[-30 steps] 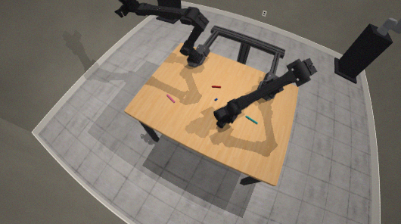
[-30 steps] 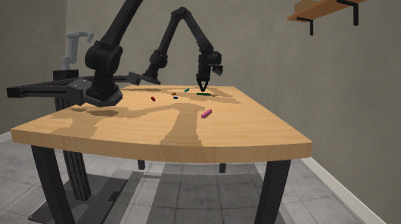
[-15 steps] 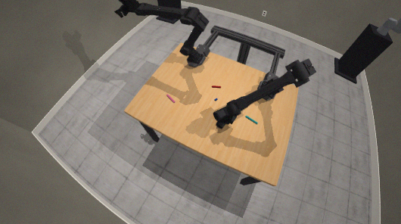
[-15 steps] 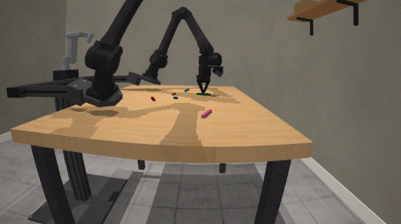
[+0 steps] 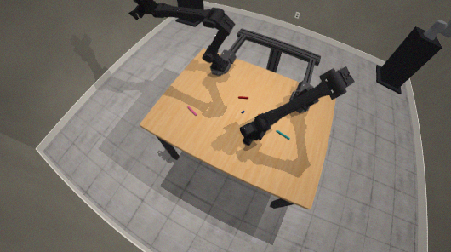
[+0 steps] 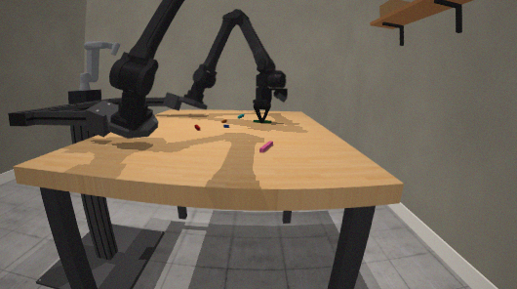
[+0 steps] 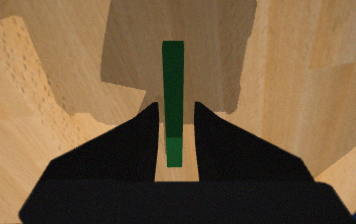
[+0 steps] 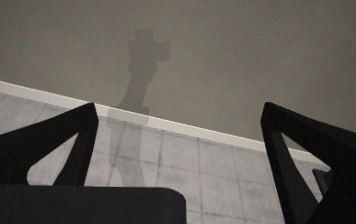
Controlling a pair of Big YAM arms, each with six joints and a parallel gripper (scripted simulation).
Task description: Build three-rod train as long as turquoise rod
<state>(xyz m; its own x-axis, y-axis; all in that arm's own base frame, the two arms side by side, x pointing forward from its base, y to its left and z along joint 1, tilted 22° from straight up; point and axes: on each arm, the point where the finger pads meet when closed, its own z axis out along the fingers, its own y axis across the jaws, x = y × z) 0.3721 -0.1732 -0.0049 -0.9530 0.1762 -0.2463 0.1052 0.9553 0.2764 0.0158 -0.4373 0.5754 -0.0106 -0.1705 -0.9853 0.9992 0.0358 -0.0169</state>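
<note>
Now: the green rod right at my left hand. Round my left hand: red rod: 240 mm behind, 190 mm to the right; turquoise rod: 160 mm to the left, 110 mm behind; orange rod: 160 mm behind, 20 mm to the right.
</note>
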